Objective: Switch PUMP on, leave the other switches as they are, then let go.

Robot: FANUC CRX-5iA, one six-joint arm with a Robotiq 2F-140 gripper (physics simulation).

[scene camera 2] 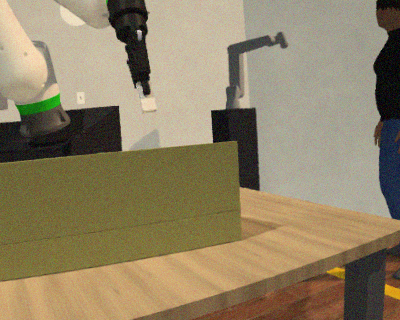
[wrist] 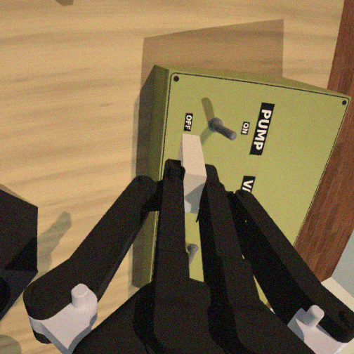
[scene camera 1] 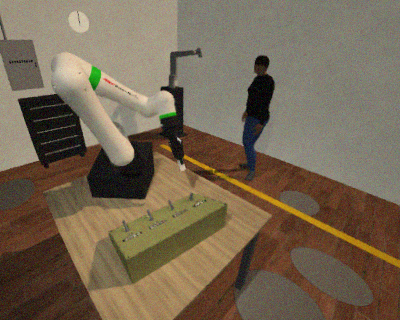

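Where they show: gripper, between the fingertips: (scene camera 2: 149, 111) (scene camera 1: 183, 170); arm's base, origin of its link: (scene camera 2: 45, 127).
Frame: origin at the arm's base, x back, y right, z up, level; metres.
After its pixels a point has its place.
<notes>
The olive switch box (scene camera 1: 175, 245) @[x -0.667, y 0.092, z -0.111 m] (scene camera 2: 120, 195) @[x -0.677, y -0.024, z -0.100 m] (wrist: 280, 165) stands on the table. The PUMP lever (scene camera 1: 191, 197) @[x -0.496, y -0.150, z -0.088 m] (wrist: 223, 129) is at the box's right end in scene camera 1; in the wrist view it leans toward its ON label (wrist: 245, 128), away from OFF (wrist: 188, 122). The other levers (scene camera 1: 171, 205) @[x -0.476, y -0.032, z -0.089 m] (scene camera 1: 149, 215) @[x -0.466, y 0.089, z -0.089 m] (scene camera 1: 126, 226) @[x -0.458, y 0.203, z -0.090 m] stand in a row to its left; their positions are hard to read. My gripper (scene camera 1: 182, 167) @[x -0.388, y -0.182, z 0.018 m] (scene camera 2: 148, 103) @[x -0.388, y -0.182, z 0.018 m] (wrist: 187, 150) is shut with nothing between its pale fingertips. It hangs above and behind the box, apart from the PUMP lever. No levers show in scene camera 2.
The wooden table (scene camera 1: 75, 220) @[x -0.141, y 0.364, z -0.196 m] (scene camera 2: 310, 225) @[x -0.703, y -0.341, z -0.196 m] carries the box and the arm's black base (scene camera 1: 120, 175) @[x -0.118, y 0.068, z -0.043 m]. A person (scene camera 1: 260, 100) (scene camera 2: 387, 100) stands beyond the yellow floor line (scene camera 1: 280, 203). A second, grey arm (scene camera 1: 173, 67) (scene camera 2: 234, 70) stands on a black pedestal behind.
</notes>
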